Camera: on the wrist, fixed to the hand. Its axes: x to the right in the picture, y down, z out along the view.
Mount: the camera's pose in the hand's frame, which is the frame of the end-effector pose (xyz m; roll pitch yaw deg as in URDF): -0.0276 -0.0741 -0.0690 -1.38 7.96 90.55
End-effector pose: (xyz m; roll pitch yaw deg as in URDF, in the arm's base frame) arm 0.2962 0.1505 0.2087 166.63 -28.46 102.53
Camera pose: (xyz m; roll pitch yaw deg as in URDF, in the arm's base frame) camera 0.2207 0.0845 0.2395 -151.10 -18.38 1.49
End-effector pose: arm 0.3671 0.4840 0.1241 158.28 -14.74 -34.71
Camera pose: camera 0.3912 0.5821 0.1525 -164.33 -28.45 -133.55
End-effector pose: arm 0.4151 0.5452 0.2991 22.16 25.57 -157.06
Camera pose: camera 0.4579 0.6096 0.2282 24.70 -13.02 -72.79
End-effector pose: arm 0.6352 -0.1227 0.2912 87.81 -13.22 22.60
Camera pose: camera 0.6012 -0.0652 0.2102 -55.65 -72.95 165.66
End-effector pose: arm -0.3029 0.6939 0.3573 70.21 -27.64 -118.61
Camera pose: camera -0.2769 0.6584 0.2620 -50.27 -51.22 13.37
